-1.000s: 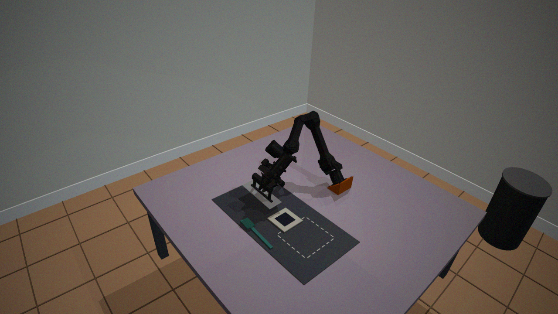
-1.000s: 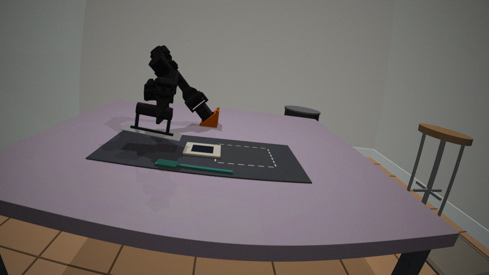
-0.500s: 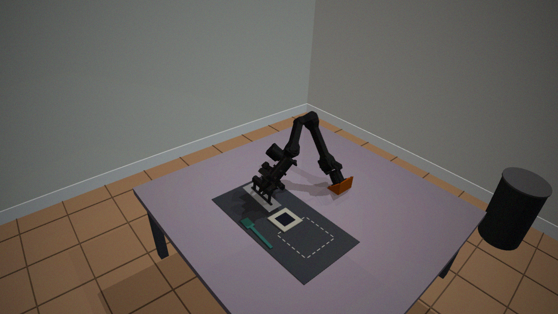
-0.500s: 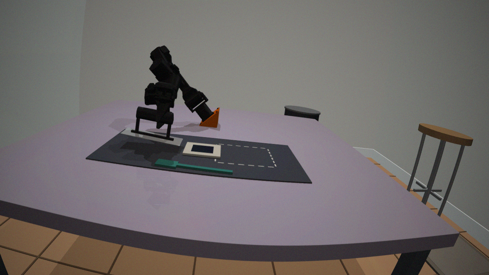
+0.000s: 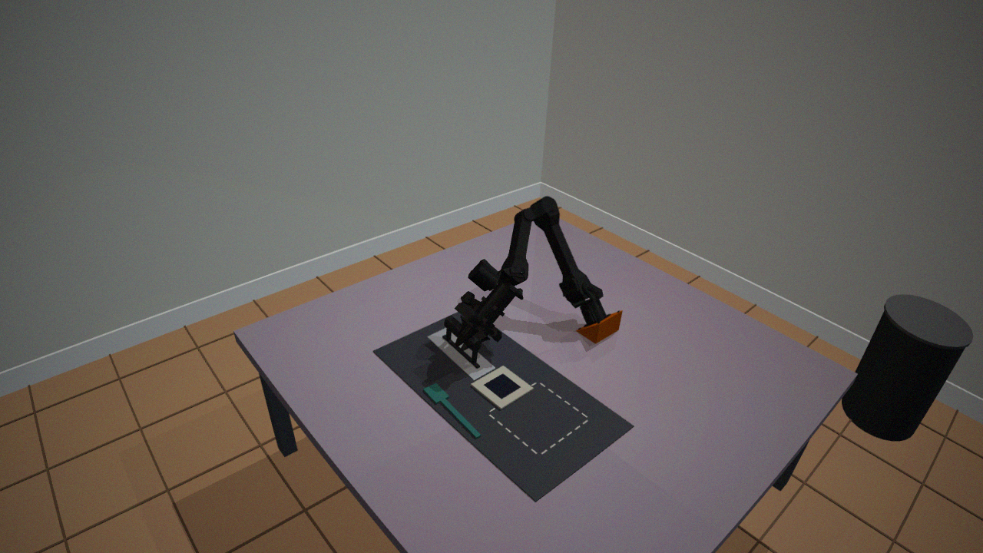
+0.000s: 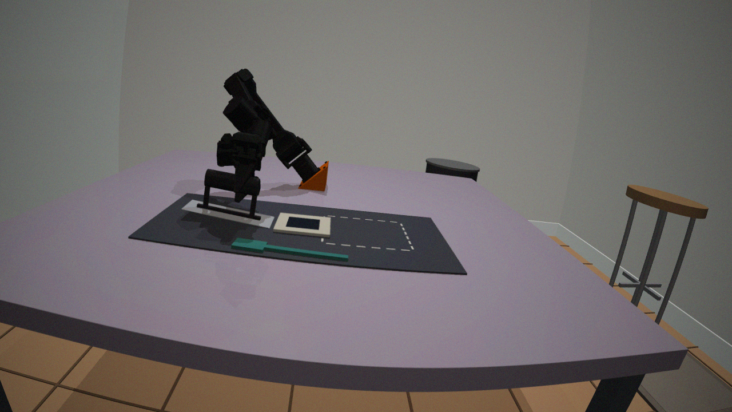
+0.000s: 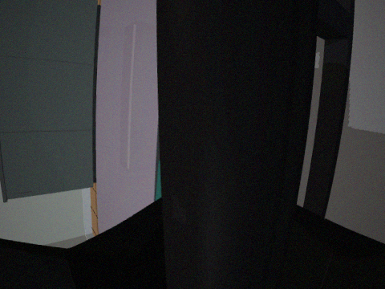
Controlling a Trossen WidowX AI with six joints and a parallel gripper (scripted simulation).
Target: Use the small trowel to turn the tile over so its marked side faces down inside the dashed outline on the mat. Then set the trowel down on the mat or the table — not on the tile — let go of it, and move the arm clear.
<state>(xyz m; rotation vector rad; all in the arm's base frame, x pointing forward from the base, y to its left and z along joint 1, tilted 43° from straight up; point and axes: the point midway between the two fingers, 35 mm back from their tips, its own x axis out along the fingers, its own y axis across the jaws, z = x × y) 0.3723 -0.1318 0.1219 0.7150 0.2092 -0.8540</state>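
Right now my gripper tip is 150 mm to the right of the beige tile, 50 mm above it and 10 mm past it. Round my gripper tip: flat green tool (140 mm ahead, 90 mm to the left, 50 mm below); trowel (30 mm behind, 10 mm below).
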